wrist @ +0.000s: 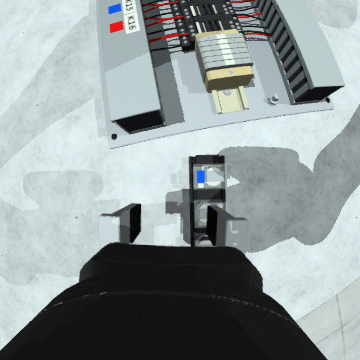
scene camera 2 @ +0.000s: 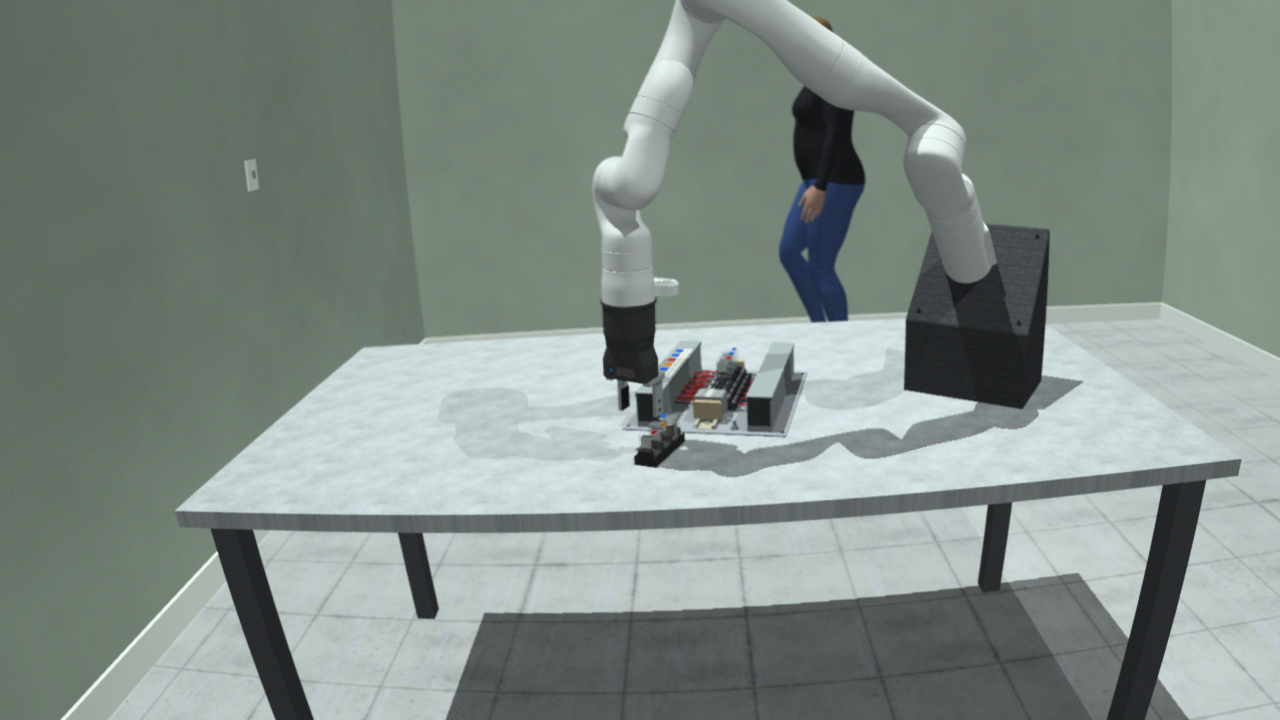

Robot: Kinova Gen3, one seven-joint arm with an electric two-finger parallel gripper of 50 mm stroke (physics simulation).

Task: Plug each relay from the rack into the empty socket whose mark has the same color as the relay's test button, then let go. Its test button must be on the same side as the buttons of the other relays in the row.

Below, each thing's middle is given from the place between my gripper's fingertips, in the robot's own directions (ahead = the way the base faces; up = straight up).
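Black rack (wrist: 198, 158): my hand 3 cm past it, 1 cm to the right of it, 5 cm above it.
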